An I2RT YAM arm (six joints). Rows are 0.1 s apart.
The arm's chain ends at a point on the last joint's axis. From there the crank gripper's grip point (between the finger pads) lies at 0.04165 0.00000 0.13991 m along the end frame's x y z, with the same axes.
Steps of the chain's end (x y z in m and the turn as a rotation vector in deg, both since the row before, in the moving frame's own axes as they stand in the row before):
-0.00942, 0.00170, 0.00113, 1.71, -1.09, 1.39
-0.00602, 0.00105, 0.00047, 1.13, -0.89, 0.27
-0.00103, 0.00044, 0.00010, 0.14, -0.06, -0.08
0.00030, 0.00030, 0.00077, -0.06, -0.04, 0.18
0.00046, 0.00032, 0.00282, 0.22, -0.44, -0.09
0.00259, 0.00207, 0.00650, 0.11, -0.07, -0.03
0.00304, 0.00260, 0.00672, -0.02, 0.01, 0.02
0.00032, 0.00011, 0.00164, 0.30, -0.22, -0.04
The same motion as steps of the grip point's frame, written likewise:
-0.01205, -0.00151, 0.00185, 1.71, -1.09, 1.39
-0.00819, -0.00152, 0.00107, 1.13, -0.89, 0.27
-0.00118, 0.00004, 0.00014, 0.14, -0.06, -0.08
0.00020, 0.00058, 0.00080, -0.06, -0.04, 0.18
-0.00062, -0.00028, 0.00313, 0.22, -0.44, -0.09
0.00242, 0.00178, 0.00655, 0.11, -0.07, -0.03
0.00306, 0.00266, 0.00671, -0.02, 0.01, 0.02
-0.00022, -0.00065, 0.00180, 0.30, -0.22, -0.04

